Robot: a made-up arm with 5 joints. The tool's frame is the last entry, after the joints.
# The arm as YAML. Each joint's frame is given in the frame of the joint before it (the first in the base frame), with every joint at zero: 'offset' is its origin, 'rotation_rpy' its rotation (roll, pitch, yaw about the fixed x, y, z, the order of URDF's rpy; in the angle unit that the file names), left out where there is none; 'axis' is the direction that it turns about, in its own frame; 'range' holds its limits. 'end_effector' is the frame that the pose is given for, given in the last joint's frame.
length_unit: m
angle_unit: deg
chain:
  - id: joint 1
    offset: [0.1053, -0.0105, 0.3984]
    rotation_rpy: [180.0, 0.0, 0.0]
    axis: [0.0, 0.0, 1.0]
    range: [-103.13, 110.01]
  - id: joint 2
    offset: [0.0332, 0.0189, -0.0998]
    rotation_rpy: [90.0, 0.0, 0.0]
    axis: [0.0, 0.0, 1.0]
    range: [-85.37, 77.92]
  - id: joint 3
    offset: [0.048, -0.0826, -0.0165]
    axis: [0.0, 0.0, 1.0]
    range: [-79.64, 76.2]
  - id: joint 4
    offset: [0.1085, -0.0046, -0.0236]
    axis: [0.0, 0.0, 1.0]
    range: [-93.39, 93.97]
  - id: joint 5
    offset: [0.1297, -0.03, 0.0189]
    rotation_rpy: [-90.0, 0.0, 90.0]
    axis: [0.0, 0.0, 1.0]
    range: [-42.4, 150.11]
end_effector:
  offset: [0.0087, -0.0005, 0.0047]
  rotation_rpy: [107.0, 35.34, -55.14]
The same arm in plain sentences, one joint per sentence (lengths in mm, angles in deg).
The arm has five revolute joints in a row. What follows holds with every joint at zero, and every direction is one of the base frame's.
The first joint lies 105.3 mm along +x and 10.5 mm along -y and 398.4 mm along +z from the base frame's origin and rotates about -z, from -103.13 to 110.01 deg.
The second joint lies 33.2 mm along +x and 18.9 mm along -y and 99.8 mm along +z from the first joint and rotates about +y, from -85.37 to 77.92 deg.
The third joint lies 48 mm along +x and 16.5 mm along -y and 82.6 mm along +z from the second joint and rotates about +y, from -79.64 to 76.2 deg.
The fourth joint lies 108.5 mm along +x and 23.6 mm along -y and 4.6 mm along +z from the third joint and rotates about +y, from -93.39 to 93.97 deg.
The fifth joint lies 129.7 mm along +x and 18.9 mm along +y and 30 mm along +z from the fourth joint and rotates about -x, from -42.4 to 150.11 deg.
The tool frame, which is the frame that the pose is given for, lies 4.7 mm along -x and 0.5 mm along +y and 8.7 mm along -z from the fifth joint; its axes are the base frame's turned by roll -4.95, pitch 27.79 and yaw 49.17 deg (as in URDF: about the fixed x, then y, then z).

